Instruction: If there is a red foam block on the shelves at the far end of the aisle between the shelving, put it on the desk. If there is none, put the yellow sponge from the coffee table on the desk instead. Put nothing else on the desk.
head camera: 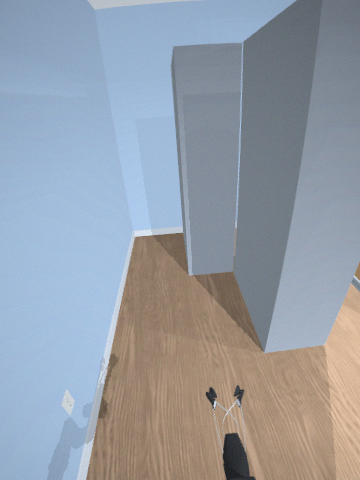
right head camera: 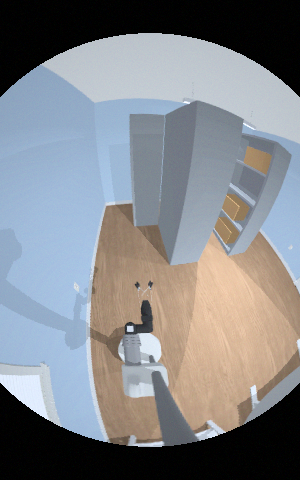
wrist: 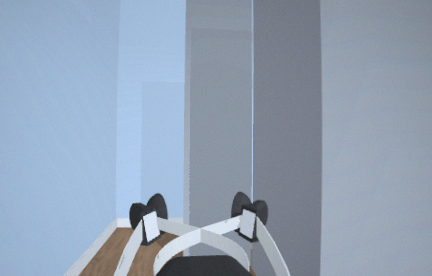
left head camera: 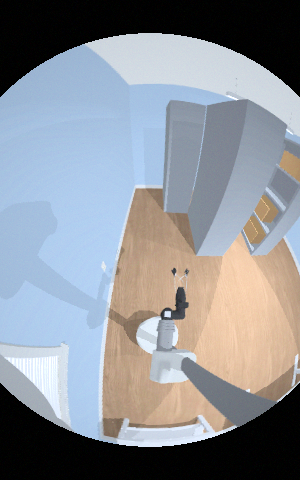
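Seen in the pictures: gripper, fingertip midpoint: (head camera: 223, 386) (right head camera: 143, 280) (wrist: 199, 208) (left head camera: 179, 267); robot's base, link origin: (right head camera: 140, 348) (left head camera: 156, 334).
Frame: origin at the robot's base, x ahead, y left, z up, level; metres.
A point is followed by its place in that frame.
My gripper (head camera: 225, 395) (left head camera: 180, 272) {x 0.485, y -0.085, z 0.744 m} (right head camera: 144, 284) {x 0.485, y -0.085, z 0.744 m} (wrist: 199, 208) {x 0.485, y -0.085, z 0.744 m} is open and empty above the floor, left of the near grey shelving unit (head camera: 320, 200) {x 1.087, y -0.612, z 1.104 m} (left head camera: 245, 185) {x 1.090, y -0.682, z 1.138 m} (right head camera: 210, 175) {x 1.091, y -0.698, z 1.258 m} (wrist: 375, 125) {x 1.090, y -0.686, z 0.870 m}. This unit shows its plain end and side panels. No red foam block or yellow sponge shows. The shelves at the aisle's far end are hidden behind the near unit. A low white table (left head camera: 162, 434) is partly cut off at the bottom of the left head view. Part of a grey top (right head camera: 272, 402), possibly the desk, shows at the right head view's lower right.
Another grey panel (head camera: 212, 175) {x 2.007, y -0.226, z 0.982 m} (left head camera: 182, 165) {x 2.006, y -0.212, z 0.898 m} (right head camera: 147, 175) {x 2.006, y -0.232, z 0.937 m} (wrist: 220, 125) {x 2.006, y -0.222, z 0.923 m} stands behind the near unit. Shelving (right head camera: 266, 200) {x 1.146, y -1.758, z 1.089 m} with orange-brown boxes (left head camera: 265, 209) (right head camera: 257, 160) stands across the aisle at right. A blue wall (head camera: 55, 200) {x 1.177, y 0.643, z 1.156 m} (wrist: 55, 125) {x 1.633, y 0.667, z 0.890 m} runs close along the left.
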